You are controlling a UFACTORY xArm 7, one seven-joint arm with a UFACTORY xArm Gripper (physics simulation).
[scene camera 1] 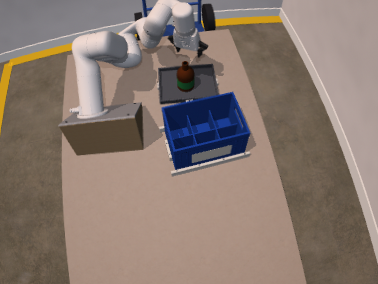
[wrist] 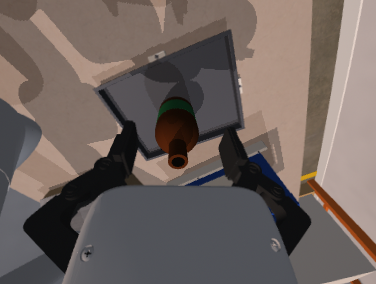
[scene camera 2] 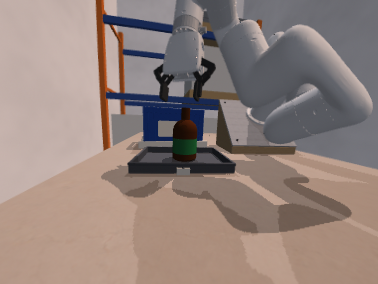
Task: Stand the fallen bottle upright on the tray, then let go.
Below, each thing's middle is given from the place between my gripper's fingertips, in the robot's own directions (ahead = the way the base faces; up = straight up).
The brown bottle [wrist: 176,133] is 9 cm below my hand, 4 cm to the right of it and 3 cm behind it. Round my hand: blue divided crate [scene camera 1: 207,129] 34 cm to the right, 9 cm below, 1 cm behind; then dark tray [scene camera 2: 152,159] 16 cm below, 4 cm to the right, 2 cm behind.
